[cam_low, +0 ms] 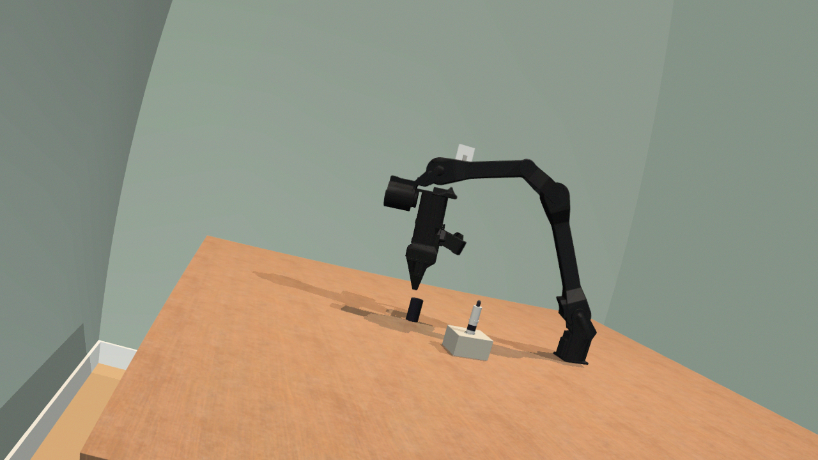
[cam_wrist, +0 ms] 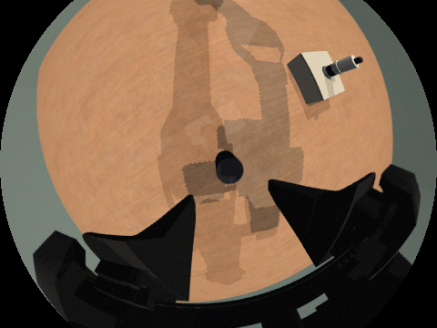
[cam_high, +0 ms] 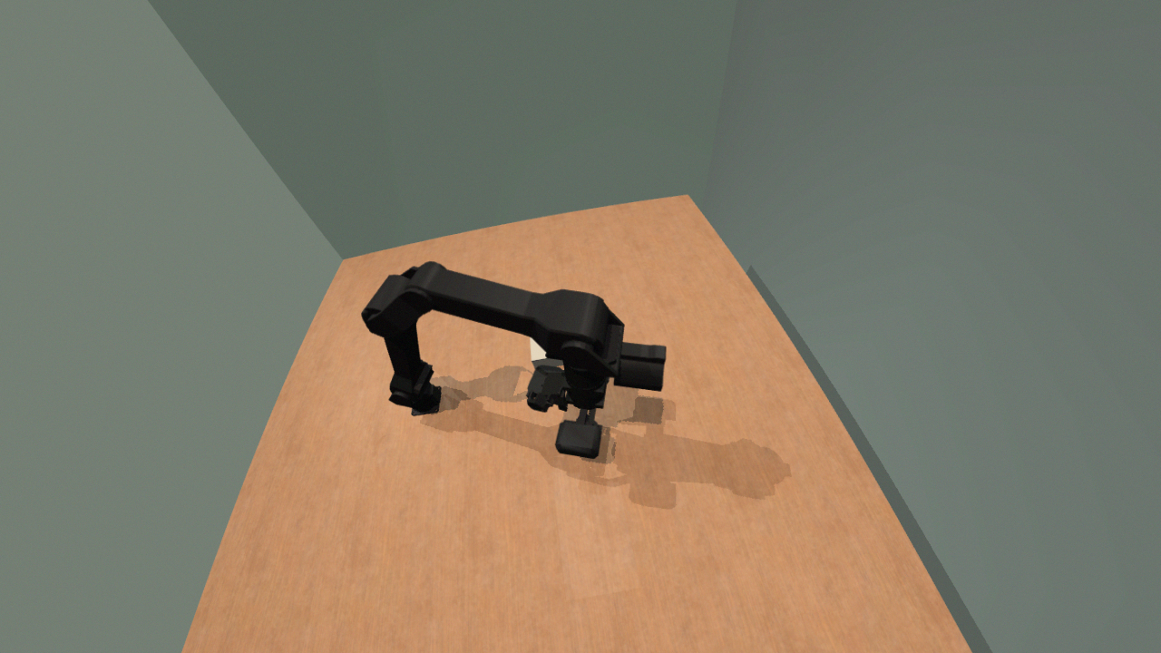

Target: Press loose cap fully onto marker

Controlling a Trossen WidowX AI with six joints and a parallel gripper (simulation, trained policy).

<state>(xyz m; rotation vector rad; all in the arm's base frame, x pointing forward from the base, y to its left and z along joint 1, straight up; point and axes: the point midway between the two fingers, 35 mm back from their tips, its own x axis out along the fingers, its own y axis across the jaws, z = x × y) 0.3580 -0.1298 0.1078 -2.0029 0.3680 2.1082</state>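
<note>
My gripper tip is 5 cm above the black cap, 1 cm to the right of it and 1 cm past it. From my gripper tip the other things lie so: pale holder block 20 cm to the left, 7 cm behind, 5 cm below.
</note>
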